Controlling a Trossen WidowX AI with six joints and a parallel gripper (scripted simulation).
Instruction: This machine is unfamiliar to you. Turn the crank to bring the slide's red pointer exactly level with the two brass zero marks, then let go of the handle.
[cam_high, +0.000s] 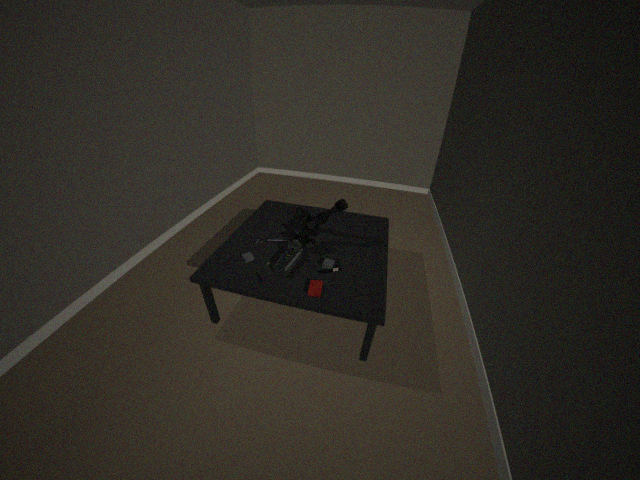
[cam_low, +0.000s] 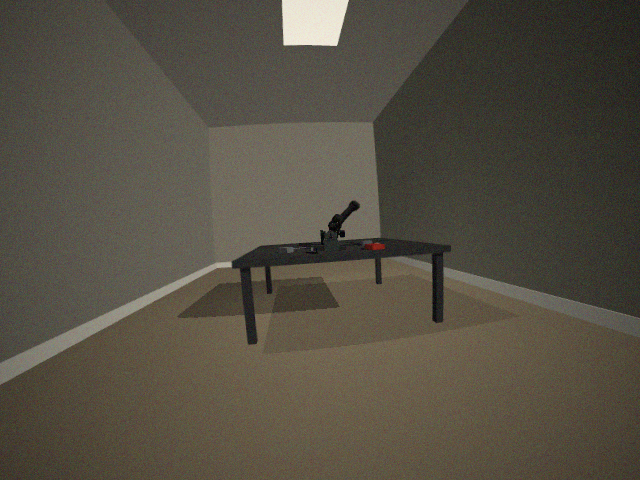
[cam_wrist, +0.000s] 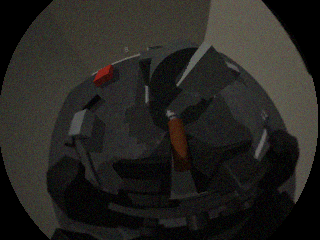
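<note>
The red pointer is 12 cm ahead of my gripper tip, 5 cm to the right of it and 5 cm above it. Also, from my gripper tip: crank handle: 2 cm behind, 3 cm above.
</note>
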